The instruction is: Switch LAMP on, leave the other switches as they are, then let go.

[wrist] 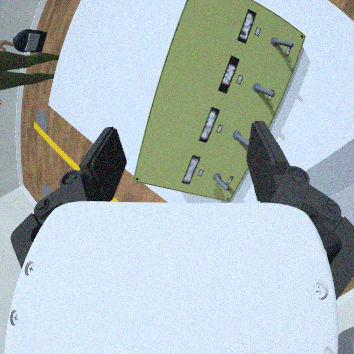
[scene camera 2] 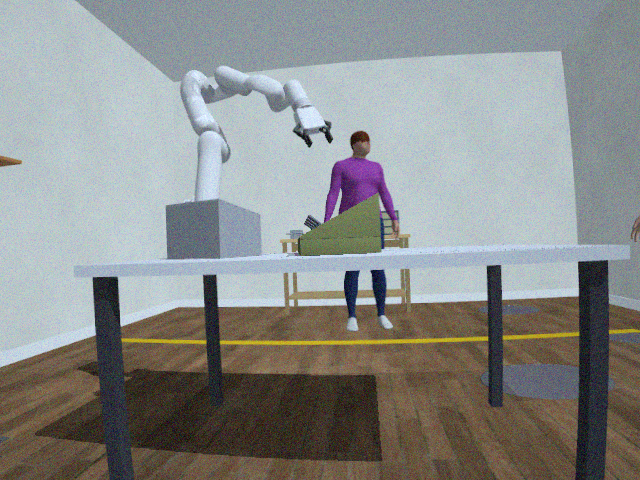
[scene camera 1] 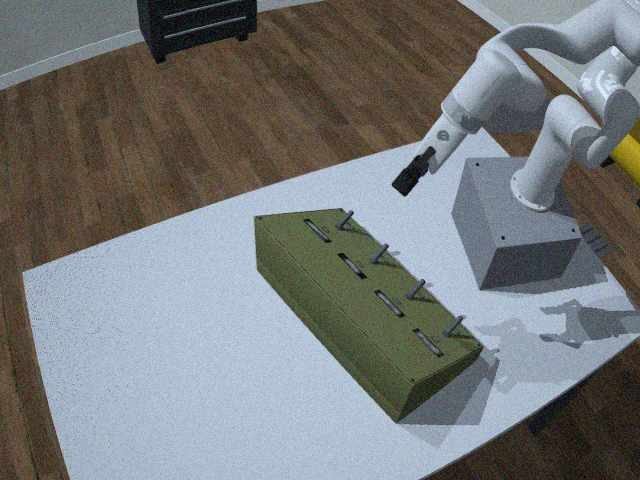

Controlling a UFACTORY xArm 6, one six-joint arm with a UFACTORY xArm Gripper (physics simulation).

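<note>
The olive sloped switch box stands on the white table. In the wrist view, the LAMP label is at the top end, and its lever leans toward the box's low edge. In scene camera 1 the LAMP lever is the upper-left one. The FAN lever and the two others lean the same way; the last two labels are too blurred to read. My gripper is open and empty, high above the table and apart from the levers. One finger partly hides the third lever.
The arm's grey base block stands on the table, beyond the box's low lever side. A person in purple stands behind the table in scene camera 2. A dark cabinet stands on the floor.
</note>
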